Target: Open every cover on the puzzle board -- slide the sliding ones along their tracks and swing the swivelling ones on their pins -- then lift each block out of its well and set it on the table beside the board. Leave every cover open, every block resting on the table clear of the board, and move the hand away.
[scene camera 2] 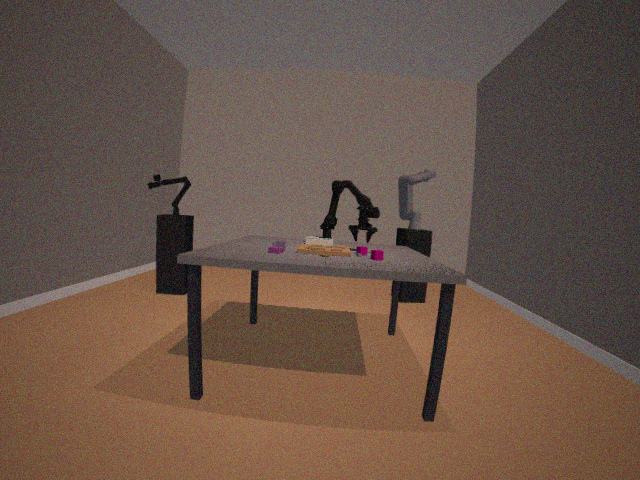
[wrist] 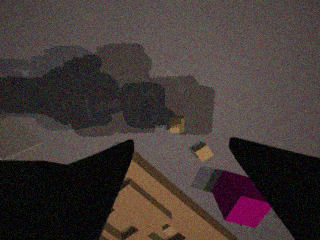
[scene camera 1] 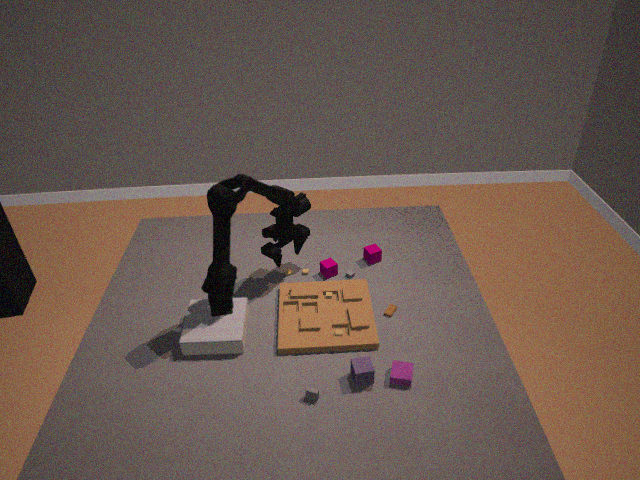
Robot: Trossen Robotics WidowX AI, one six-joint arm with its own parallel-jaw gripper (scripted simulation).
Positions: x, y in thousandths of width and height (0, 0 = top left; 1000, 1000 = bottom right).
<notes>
The gripper (scene camera 1: 449, 543) is open and holds nothing. Further things: a tan puzzle board (scene camera 1: 521, 649).
The gripper also shows in the wrist view (wrist: 564, 598).
</notes>
